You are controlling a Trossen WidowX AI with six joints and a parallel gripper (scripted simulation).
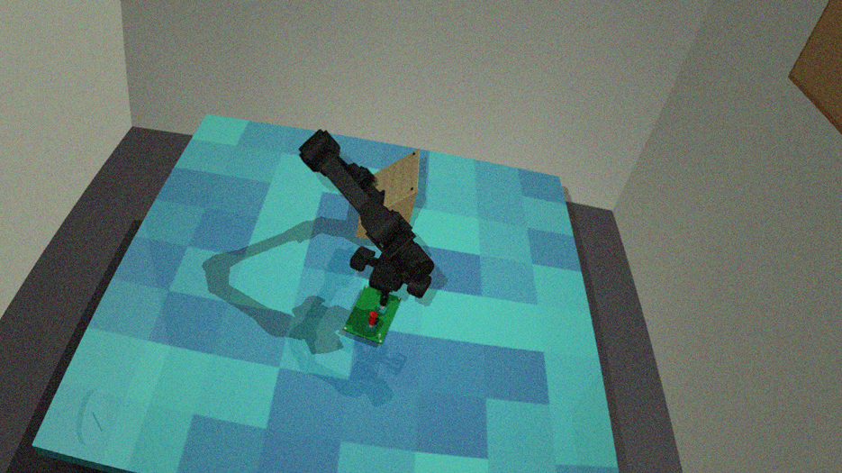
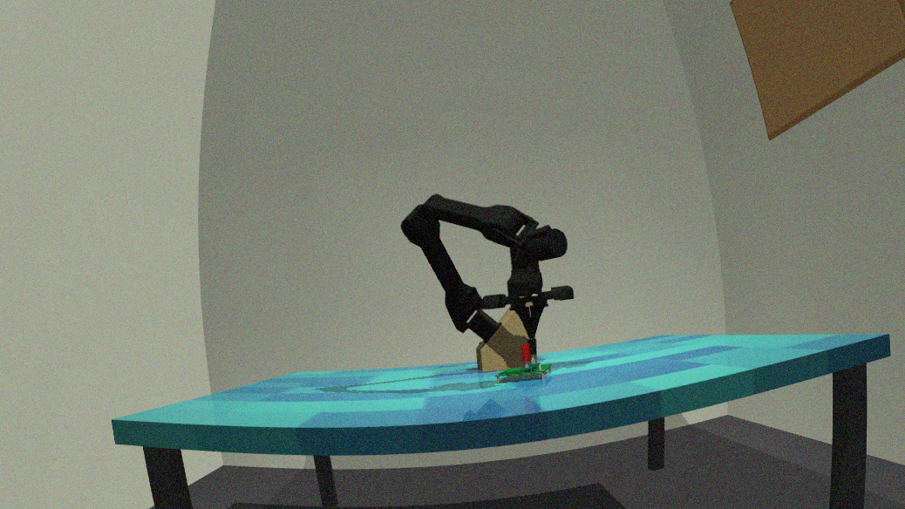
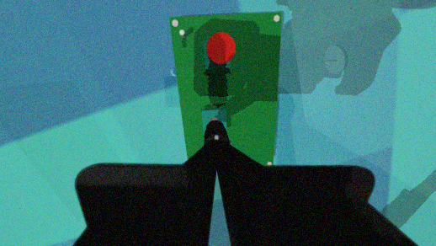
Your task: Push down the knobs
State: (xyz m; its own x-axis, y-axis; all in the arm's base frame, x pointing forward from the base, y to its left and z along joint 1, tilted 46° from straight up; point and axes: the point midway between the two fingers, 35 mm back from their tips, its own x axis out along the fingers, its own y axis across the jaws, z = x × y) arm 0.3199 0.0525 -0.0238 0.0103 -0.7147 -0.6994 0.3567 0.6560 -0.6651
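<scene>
Now: gripper tip 1 cm above the black knob. The rest, counted from my gripper tip: red knob: 6 cm ahead, 3 cm below, 2 cm to the right.
</scene>
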